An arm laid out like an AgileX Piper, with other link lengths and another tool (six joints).
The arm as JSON. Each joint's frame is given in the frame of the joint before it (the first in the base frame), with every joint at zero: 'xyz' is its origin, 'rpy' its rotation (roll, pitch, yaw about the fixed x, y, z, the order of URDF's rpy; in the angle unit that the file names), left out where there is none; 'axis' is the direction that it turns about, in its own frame. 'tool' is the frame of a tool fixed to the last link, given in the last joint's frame.
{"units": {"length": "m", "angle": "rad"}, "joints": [
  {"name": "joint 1", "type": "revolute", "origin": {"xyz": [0.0, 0.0, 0.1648]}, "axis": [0.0, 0.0, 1.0]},
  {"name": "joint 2", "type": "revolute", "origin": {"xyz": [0.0, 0.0, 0.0]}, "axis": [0.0, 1.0, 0.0]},
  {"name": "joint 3", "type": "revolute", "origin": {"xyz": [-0.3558, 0.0, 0.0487]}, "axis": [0.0, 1.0, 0.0]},
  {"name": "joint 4", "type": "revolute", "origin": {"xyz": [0.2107, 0.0, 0.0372]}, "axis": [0.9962, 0.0, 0.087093]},
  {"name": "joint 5", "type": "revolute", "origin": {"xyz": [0.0, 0.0, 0.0]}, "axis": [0.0, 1.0, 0.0]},
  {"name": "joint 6", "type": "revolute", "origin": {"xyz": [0.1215, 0.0, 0.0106]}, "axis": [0.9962, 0.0, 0.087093]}
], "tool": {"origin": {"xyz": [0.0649, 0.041, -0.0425], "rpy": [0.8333, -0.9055, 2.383]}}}
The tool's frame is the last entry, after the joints.
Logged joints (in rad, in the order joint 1, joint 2, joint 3, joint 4, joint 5, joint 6), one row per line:
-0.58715, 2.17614, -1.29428, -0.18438, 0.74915, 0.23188
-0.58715, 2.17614, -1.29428, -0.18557, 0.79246, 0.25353
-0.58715, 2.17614, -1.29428, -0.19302, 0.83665, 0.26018
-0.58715, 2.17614, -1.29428, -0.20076, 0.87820, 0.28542
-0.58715, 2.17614, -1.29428, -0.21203, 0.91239, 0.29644
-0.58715, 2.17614, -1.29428, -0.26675, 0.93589, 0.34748
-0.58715, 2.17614, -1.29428, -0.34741, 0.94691, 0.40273
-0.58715, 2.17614, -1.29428, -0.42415, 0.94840, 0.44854
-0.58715, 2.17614, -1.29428, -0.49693, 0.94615, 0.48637
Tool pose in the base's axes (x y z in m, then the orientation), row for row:
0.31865, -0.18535, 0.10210, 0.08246, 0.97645, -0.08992, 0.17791
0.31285, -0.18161, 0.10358, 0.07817, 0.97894, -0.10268, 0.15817
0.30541, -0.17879, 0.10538, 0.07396, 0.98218, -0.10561, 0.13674
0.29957, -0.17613, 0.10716, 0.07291, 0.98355, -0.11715, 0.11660
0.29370, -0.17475, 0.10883, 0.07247, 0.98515, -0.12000, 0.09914
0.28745, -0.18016, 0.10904, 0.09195, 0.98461, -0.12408, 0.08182
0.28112, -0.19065, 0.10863, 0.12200, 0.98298, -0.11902, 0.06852
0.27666, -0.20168, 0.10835, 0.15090, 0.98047, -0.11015, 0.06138
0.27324, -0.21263, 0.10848, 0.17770, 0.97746, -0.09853, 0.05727
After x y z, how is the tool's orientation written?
As a quaternion, w x y z.
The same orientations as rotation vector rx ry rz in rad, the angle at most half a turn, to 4 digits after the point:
2.9163, -0.2686, 0.5314
2.9312, -0.3075, 0.4736
2.9483, -0.3170, 0.4105
2.9542, -0.3519, 0.3502
2.9598, -0.3605, 0.2979
2.9243, -0.3685, 0.2430
2.8691, -0.3474, 0.2000
2.8154, -0.3163, 0.1763
2.7656, -0.2788, 0.1620

